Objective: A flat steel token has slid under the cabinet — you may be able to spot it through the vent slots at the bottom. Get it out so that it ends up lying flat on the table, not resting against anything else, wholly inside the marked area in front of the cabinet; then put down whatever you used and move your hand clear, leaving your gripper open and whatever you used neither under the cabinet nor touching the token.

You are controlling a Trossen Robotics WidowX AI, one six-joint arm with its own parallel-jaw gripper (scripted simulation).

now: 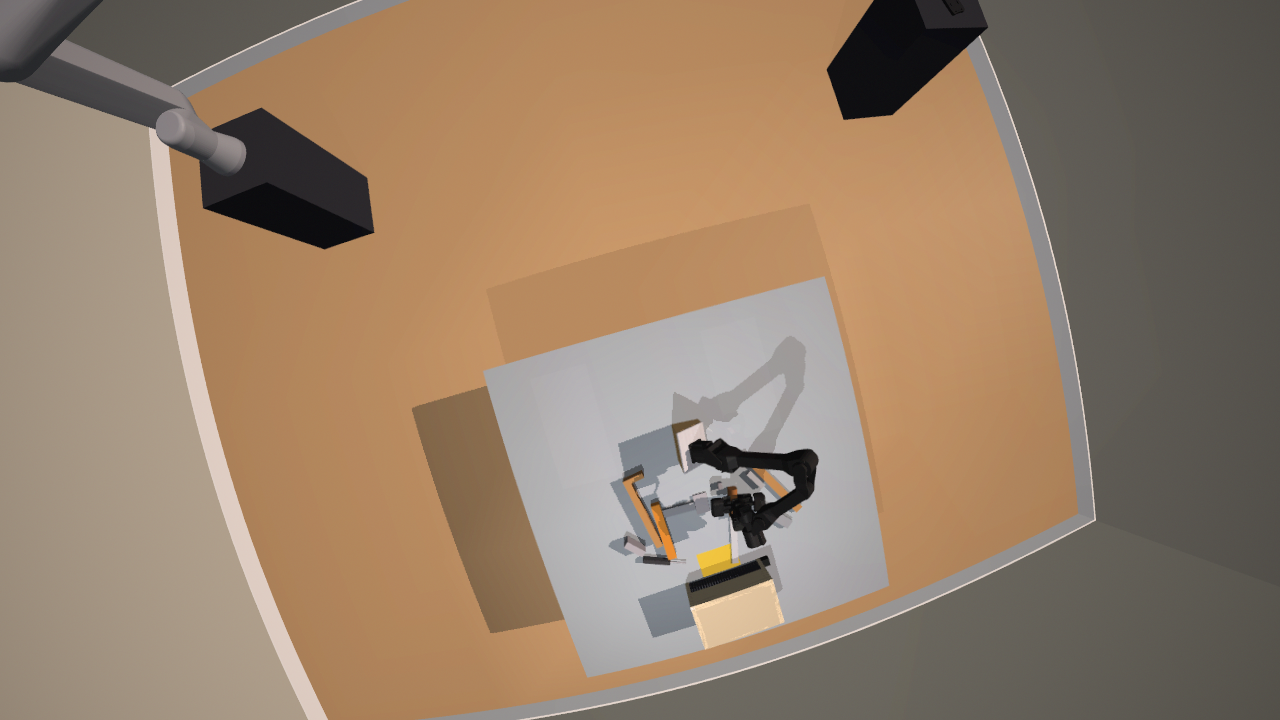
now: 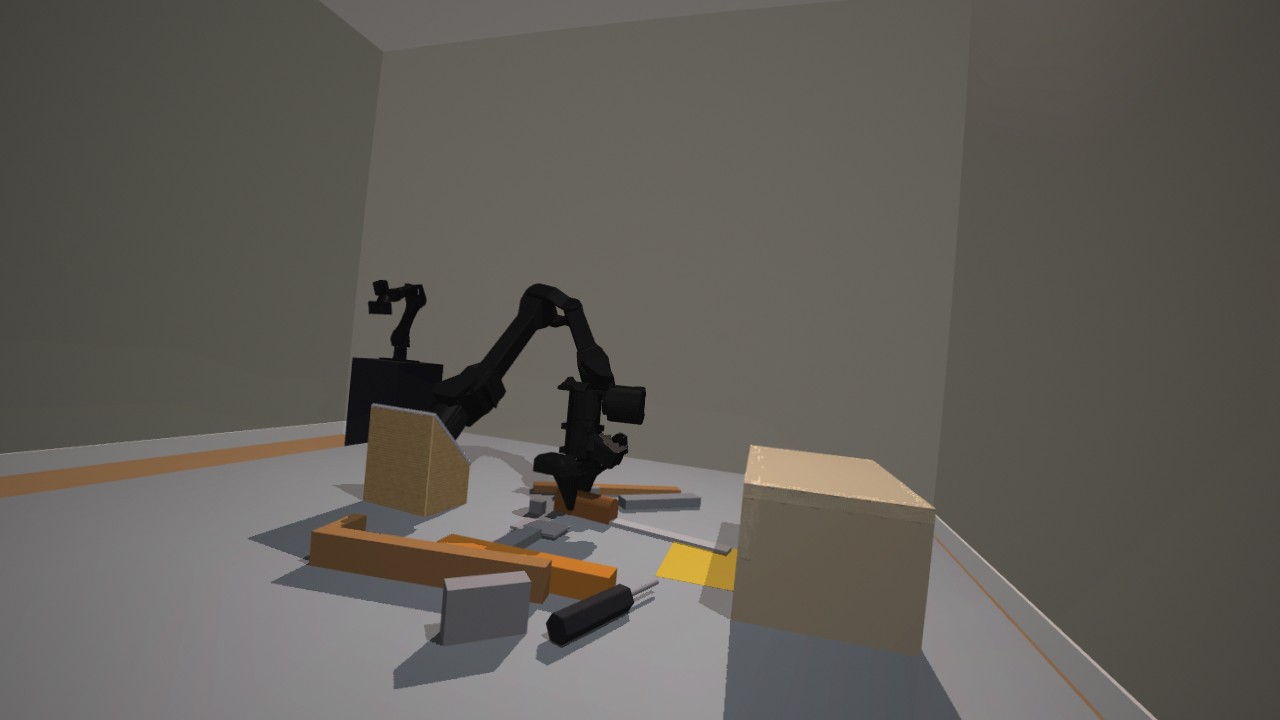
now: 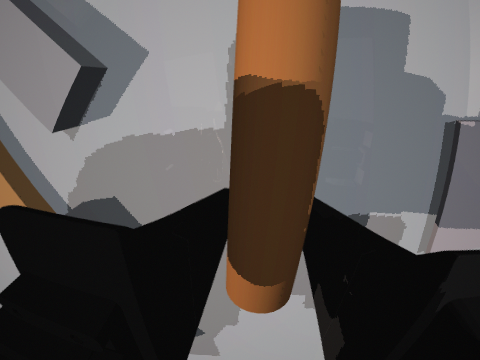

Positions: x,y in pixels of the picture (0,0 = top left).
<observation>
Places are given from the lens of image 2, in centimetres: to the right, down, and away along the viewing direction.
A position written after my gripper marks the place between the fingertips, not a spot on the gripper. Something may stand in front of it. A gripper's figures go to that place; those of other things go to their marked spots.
my gripper (image 2: 575,508): -11, 26, 86
orange L-shaped frame (image 2: 345,545): -34, 21, 56
</observation>
